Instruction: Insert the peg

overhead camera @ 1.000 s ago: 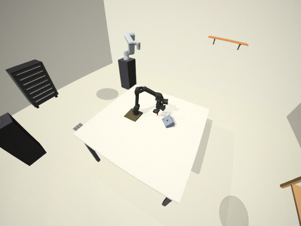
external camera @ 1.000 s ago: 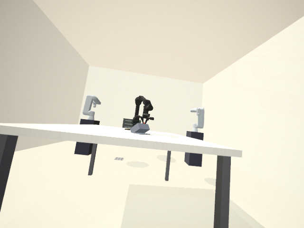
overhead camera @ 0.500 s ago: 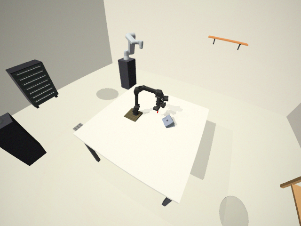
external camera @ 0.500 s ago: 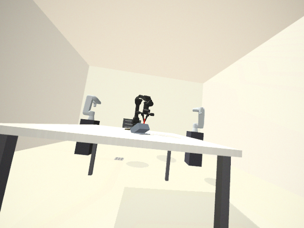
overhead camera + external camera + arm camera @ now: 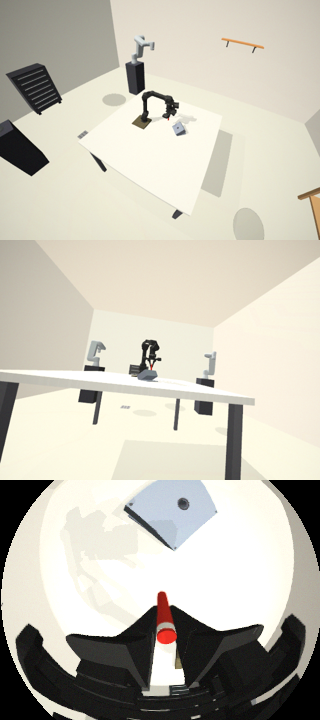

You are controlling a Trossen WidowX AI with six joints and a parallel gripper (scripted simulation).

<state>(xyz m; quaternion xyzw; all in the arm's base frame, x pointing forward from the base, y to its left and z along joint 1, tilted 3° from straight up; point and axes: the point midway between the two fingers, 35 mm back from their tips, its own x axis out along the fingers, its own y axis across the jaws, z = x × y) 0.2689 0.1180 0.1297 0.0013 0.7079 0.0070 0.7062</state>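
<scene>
The sloped panel is 150 mm ahead of my gripper tip, 20 mm to the right of it and 80 mm below it. The rest, counted from my gripper tip: red peg 20 mm above.
</scene>
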